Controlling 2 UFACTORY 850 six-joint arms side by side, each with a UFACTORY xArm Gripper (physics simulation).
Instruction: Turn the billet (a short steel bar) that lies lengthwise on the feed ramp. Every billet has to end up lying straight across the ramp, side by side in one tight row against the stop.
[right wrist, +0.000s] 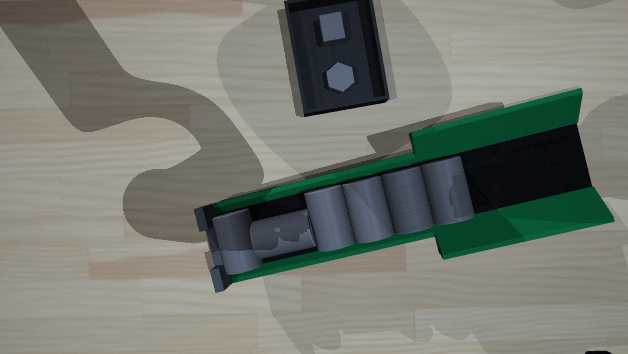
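Observation:
The lengthwise billet (282, 235) lies along the green feed ramp (500, 127), nearer its lower wall in the view. Its left end is at the side of a crosswise billet (237, 241), which lies against the grey stop (218, 280). Its right end is at the first of several crosswise billets (330, 218), which lie side by side up the ramp; the last billet (446, 191) is near the wider, flared part. Dark channel floor shows above the lengthwise billet. Neither my left nor my right gripper can be made out in this view.
A dark open tray (346, 102) stands above the ramp in the view, holding a grey square piece (332, 26) and a grey hexagonal piece (340, 77). Arm shadows fall across the wooden table (125, 320). A small black shape at the bottom right edge is too cut off to identify.

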